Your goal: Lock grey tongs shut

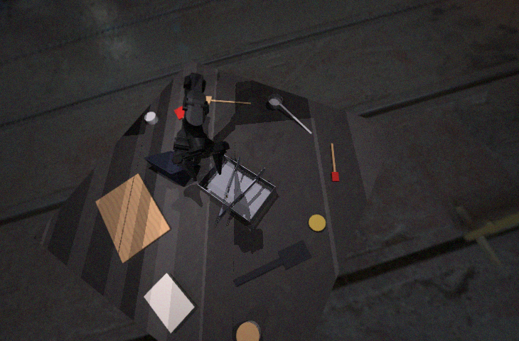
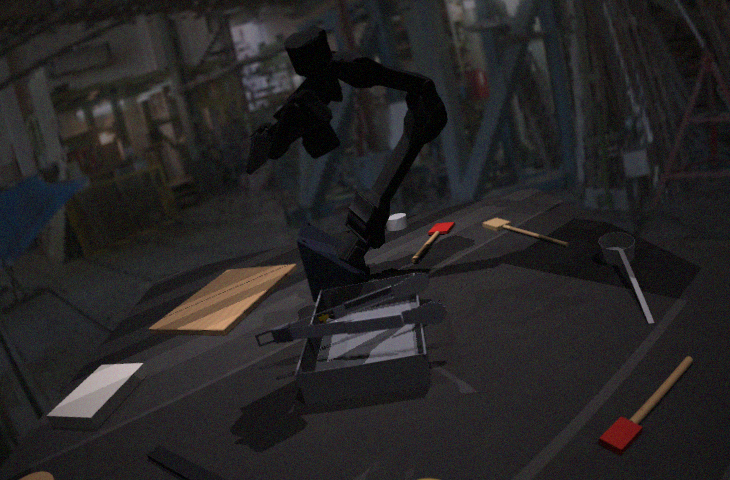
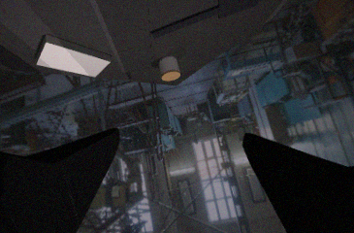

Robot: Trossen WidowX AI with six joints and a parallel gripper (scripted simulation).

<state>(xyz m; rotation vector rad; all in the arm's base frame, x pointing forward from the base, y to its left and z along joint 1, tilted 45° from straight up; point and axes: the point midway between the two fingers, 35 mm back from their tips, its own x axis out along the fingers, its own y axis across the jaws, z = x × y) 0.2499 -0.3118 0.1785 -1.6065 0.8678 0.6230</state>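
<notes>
My gripper tip is 10 mm past the roasting tin, 100 mm to the right of it and 320 mm above it. From my gripper tip the other things lie so: dark spatula: 280 mm ahead, 140 mm to the right, 340 mm below; then white slab: 60 mm behind, 430 mm to the right, 330 mm below; then tan tub: 270 mm ahead, 400 mm to the right, 310 mm below.
</notes>
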